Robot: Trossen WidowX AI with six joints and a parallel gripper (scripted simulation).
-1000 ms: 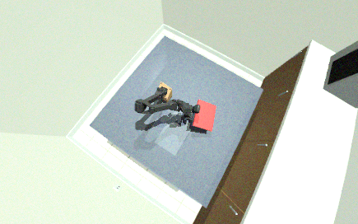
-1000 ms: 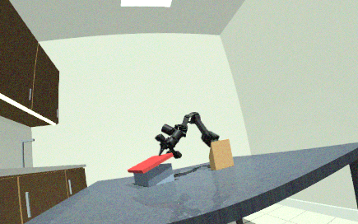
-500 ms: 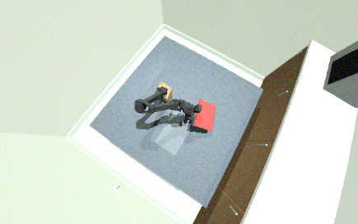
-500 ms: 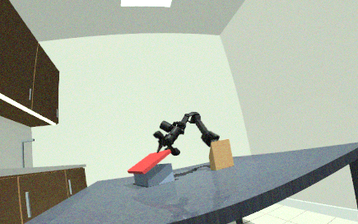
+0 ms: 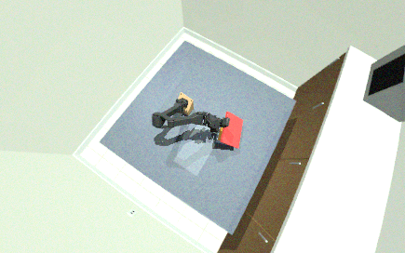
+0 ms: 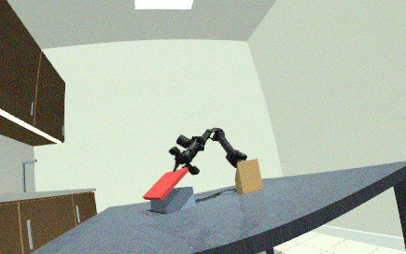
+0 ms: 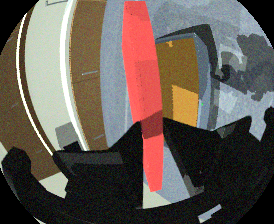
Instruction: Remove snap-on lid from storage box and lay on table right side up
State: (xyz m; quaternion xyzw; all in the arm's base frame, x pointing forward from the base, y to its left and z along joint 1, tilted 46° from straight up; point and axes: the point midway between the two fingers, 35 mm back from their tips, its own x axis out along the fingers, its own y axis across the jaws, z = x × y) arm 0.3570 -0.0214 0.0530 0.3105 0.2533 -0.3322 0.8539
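Right now the red lid is 70 mm ahead of my gripper tip, 40 mm below it and 20 mm to the left of it. From my gripper tip the other things lie so: storage box (120 mm below, 40 mm ahead, 10 mm to the left).
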